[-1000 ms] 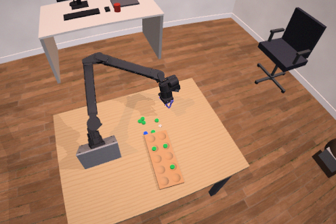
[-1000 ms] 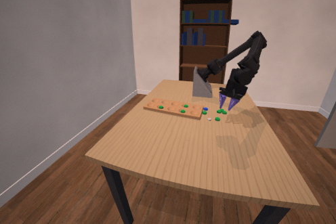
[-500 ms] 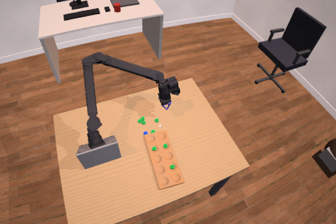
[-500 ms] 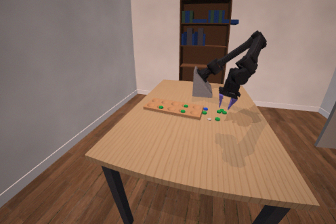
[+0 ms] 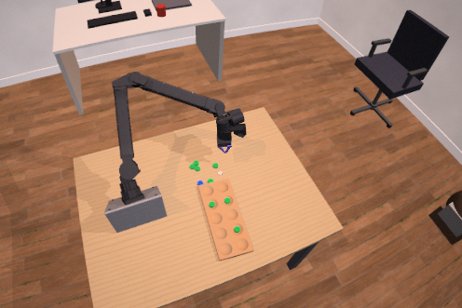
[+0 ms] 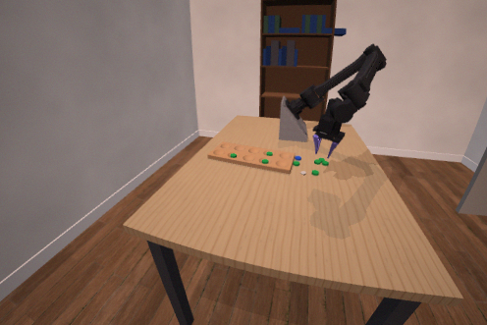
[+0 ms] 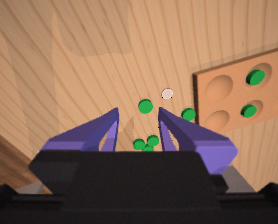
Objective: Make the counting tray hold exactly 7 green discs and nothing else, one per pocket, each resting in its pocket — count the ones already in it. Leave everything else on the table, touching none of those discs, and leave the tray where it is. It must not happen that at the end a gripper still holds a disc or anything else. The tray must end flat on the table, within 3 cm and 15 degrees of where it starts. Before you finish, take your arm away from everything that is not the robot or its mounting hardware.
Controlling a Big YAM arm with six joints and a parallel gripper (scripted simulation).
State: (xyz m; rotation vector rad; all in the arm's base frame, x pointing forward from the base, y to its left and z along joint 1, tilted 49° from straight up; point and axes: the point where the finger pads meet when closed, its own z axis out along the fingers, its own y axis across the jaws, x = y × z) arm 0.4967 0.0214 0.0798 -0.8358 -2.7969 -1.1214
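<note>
My gripper is now 120 mm above the white piece, 50 mm to the left of it and 50 mm past it. The rest, counted from my hand: wooden counting tray: 270 mm to the right, 160 mm behind, 110 mm below; then blue disc: 170 mm behind, 110 mm below, 60 mm to the right.
</note>
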